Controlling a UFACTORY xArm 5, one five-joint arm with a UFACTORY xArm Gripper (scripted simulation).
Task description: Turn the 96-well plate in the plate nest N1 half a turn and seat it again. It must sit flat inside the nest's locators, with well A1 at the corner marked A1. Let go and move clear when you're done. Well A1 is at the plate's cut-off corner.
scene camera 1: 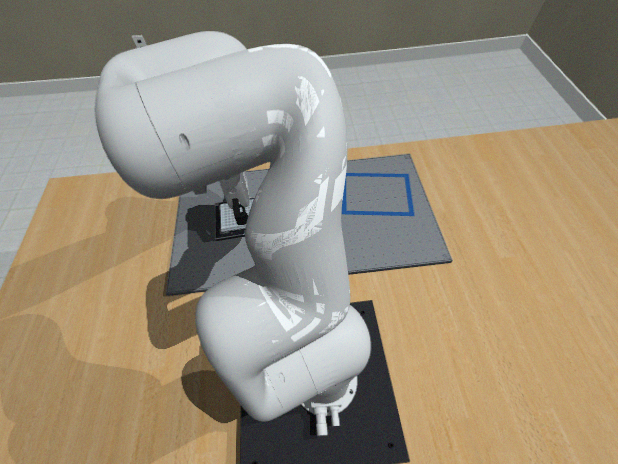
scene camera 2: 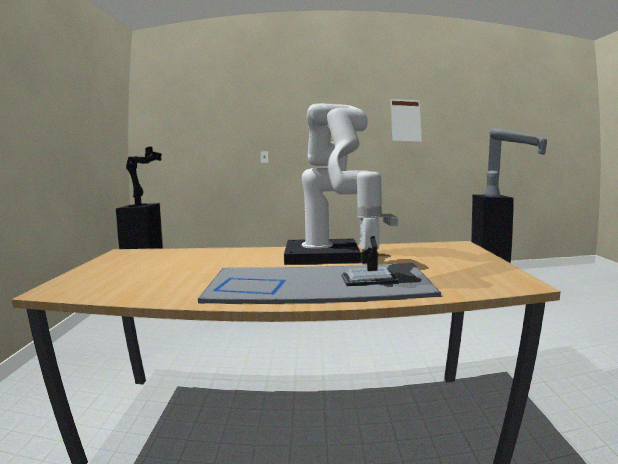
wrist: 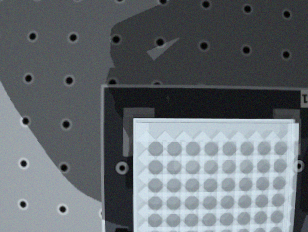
I see my gripper and a white 96-well plate.
My gripper also shows in scene camera 2.
